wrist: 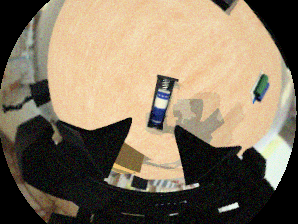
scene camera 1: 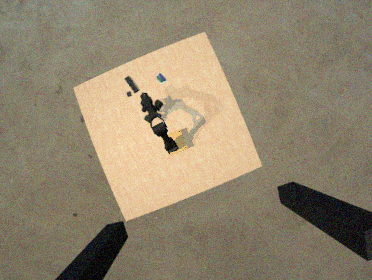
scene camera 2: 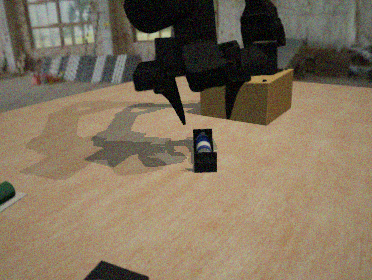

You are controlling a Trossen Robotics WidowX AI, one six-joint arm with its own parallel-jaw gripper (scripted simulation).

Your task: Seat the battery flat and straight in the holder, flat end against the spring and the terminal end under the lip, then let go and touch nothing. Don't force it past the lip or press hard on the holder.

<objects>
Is my gripper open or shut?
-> Open.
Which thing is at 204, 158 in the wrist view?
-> My gripper.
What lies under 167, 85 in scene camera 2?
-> My gripper.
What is my gripper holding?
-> Nothing.
</objects>
